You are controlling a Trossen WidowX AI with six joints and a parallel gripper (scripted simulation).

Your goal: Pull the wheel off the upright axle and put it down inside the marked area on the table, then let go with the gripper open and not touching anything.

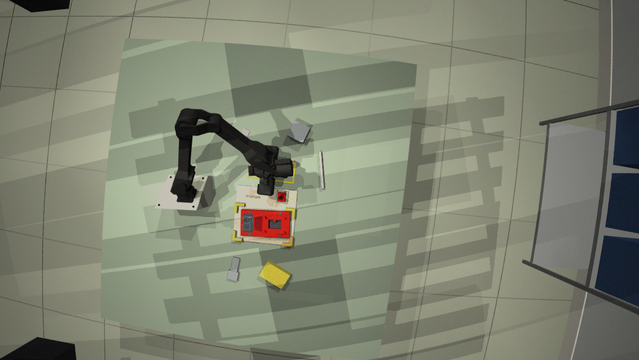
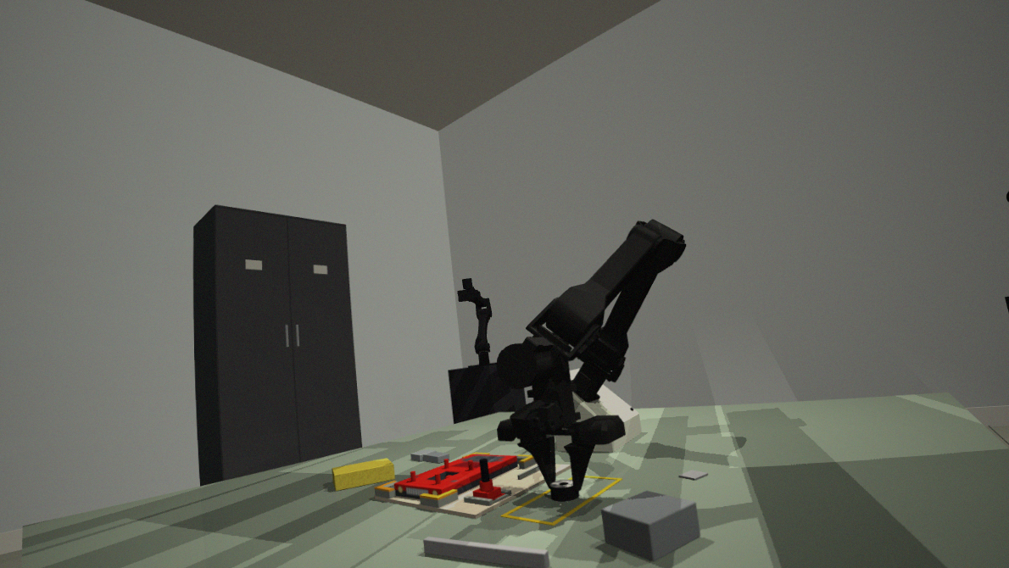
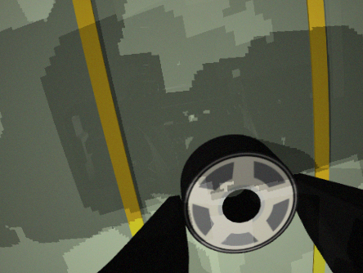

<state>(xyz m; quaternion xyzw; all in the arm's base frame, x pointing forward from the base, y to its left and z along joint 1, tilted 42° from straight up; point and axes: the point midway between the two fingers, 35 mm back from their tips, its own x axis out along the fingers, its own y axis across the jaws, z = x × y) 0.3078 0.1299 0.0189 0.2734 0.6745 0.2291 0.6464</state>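
My gripper tip is now right at the wheel. From my gripper tip the other things lie so: grey tile (12 cm behind, 15 cm to the left, 1 cm below); grey bar (20 cm ahead, 1 cm to the left); grey cube (11 cm ahead, 16 cm to the left, 1 cm above).
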